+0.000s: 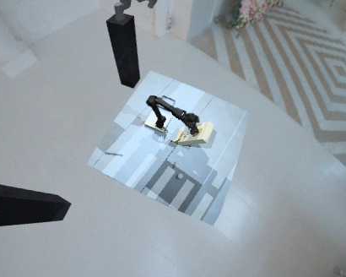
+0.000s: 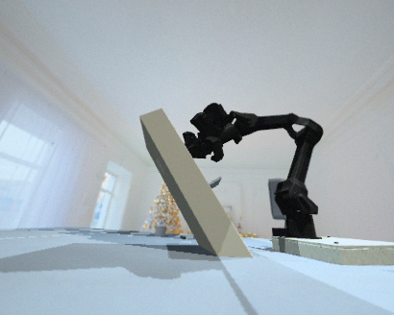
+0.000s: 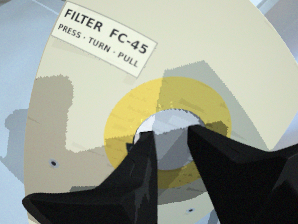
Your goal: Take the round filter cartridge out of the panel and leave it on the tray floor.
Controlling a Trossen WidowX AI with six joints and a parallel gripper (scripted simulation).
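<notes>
Right now the round grey filter cartridge is 10 mm ahead of my gripper tip and 10 mm below it. The rest, counted from my gripper tip: tan service panel 40 mm behind, 80 mm below.
</notes>
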